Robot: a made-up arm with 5 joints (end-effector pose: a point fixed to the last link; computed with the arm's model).
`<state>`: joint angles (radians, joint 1 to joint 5).
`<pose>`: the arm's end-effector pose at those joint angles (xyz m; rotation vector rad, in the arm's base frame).
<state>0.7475 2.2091 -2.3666 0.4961 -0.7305</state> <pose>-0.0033 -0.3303 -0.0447 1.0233 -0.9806 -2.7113</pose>
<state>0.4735 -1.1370 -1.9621 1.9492 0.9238</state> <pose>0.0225 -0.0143 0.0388 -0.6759 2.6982 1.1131</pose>
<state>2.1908 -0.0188 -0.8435 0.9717 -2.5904</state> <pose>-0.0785 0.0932 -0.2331 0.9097 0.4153 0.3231</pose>
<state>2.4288 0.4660 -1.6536 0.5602 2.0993</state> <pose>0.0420 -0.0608 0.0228 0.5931 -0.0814 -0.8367</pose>
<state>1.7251 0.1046 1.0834 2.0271 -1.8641</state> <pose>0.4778 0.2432 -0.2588 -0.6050 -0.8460 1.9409</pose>
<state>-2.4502 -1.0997 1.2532 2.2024 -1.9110</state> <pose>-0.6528 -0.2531 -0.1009 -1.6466 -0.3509 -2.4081</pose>
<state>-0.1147 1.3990 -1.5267 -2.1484 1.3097</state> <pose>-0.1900 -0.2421 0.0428 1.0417 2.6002 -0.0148</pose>
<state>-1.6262 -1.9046 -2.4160 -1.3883 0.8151</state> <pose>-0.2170 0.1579 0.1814 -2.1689 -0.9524 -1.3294</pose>
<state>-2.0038 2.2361 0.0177 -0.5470 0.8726</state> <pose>0.0328 0.1565 -0.1879 -2.0539 -0.0552 0.5834</pose>
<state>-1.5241 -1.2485 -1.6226 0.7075 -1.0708</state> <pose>0.1943 -0.1863 0.1369 0.5017 -0.9687 -0.2602</pose>
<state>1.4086 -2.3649 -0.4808 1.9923 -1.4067</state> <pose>-0.0423 -0.5945 0.1658 -1.1166 2.0489 0.3042</pose>
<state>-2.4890 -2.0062 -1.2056 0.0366 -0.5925</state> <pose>0.2151 -0.2789 0.1106 2.1792 -1.1552 -0.0522</pose>
